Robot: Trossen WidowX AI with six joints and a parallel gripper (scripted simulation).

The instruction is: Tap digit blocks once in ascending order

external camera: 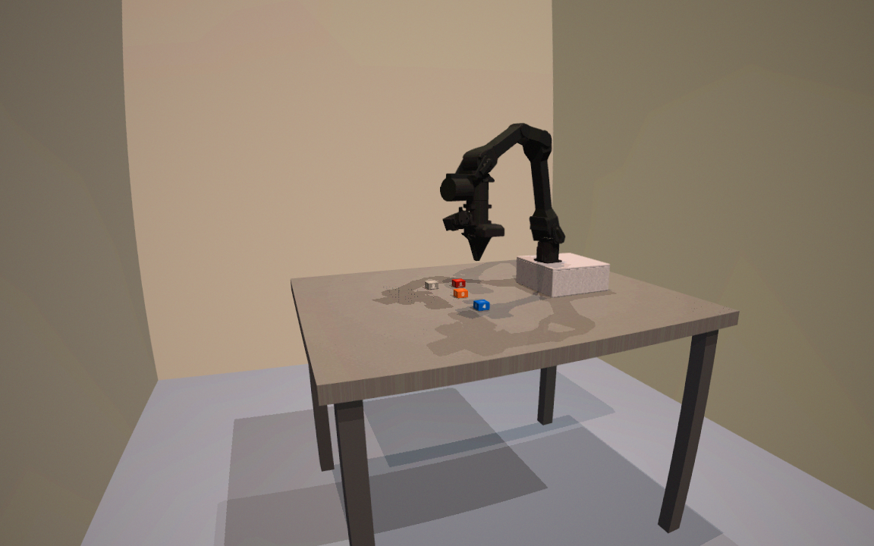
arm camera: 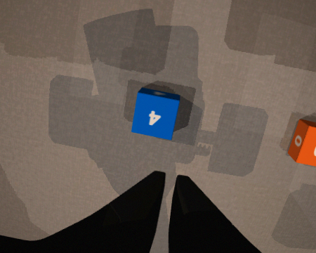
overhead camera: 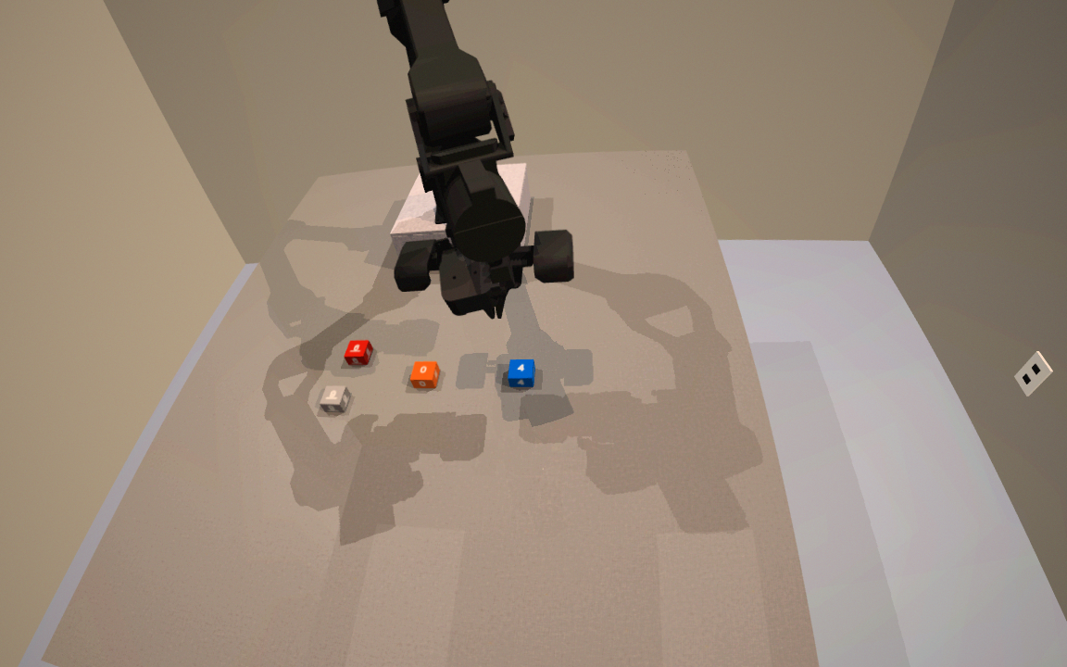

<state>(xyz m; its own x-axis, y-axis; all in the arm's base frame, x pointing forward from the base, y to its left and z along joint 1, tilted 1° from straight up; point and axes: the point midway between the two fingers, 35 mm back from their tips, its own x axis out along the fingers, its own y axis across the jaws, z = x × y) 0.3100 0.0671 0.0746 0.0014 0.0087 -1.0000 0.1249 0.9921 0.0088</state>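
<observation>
Right now the blue block is 12 cm below my gripper tip, 2 cm to the left of it and 1 cm behind it. The rest, counted from my gripper tip: red block 23 cm to the right, 12 cm below, 8 cm behind; then grey block 25 cm to the right, 12 cm below; then orange block 12 cm to the right, 12 cm below, 2 cm behind.
</observation>
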